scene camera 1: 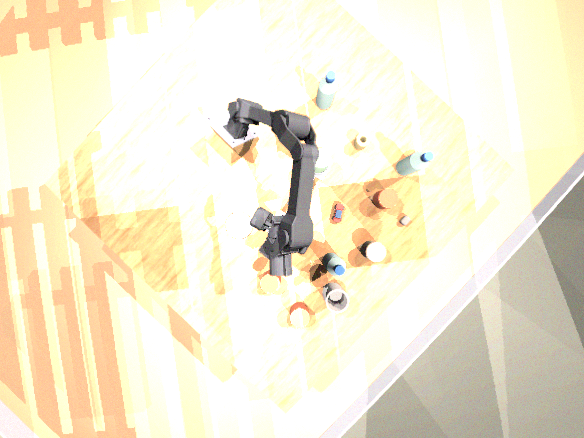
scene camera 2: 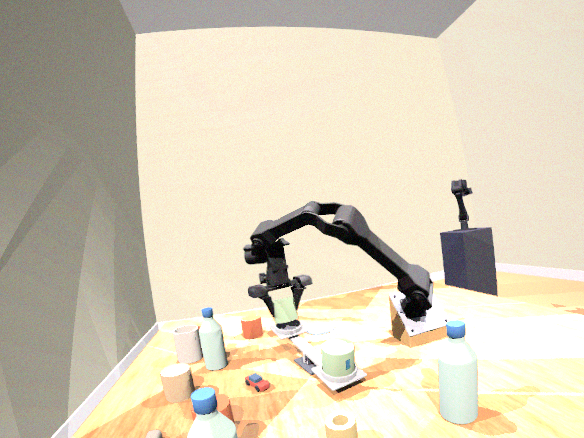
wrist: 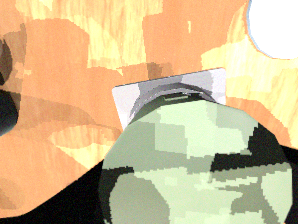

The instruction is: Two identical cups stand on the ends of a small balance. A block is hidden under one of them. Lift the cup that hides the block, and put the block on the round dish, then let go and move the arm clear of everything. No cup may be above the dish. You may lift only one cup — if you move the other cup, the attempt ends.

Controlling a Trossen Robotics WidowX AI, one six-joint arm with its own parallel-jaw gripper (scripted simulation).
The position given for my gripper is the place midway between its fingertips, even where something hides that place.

My gripper (scene camera 2: 285, 313) carries a pale green cup (wrist: 179, 151). I also see a pale green cup (scene camera 2: 338, 355), a tan cylinder (scene camera 2: 177, 380) and a balance (scene camera 2: 334, 383).
The balance also shows in the wrist view (wrist: 210, 84). My gripper shows as well in the wrist view (wrist: 178, 148). The wrist view misses the tan cylinder: it is out of frame.
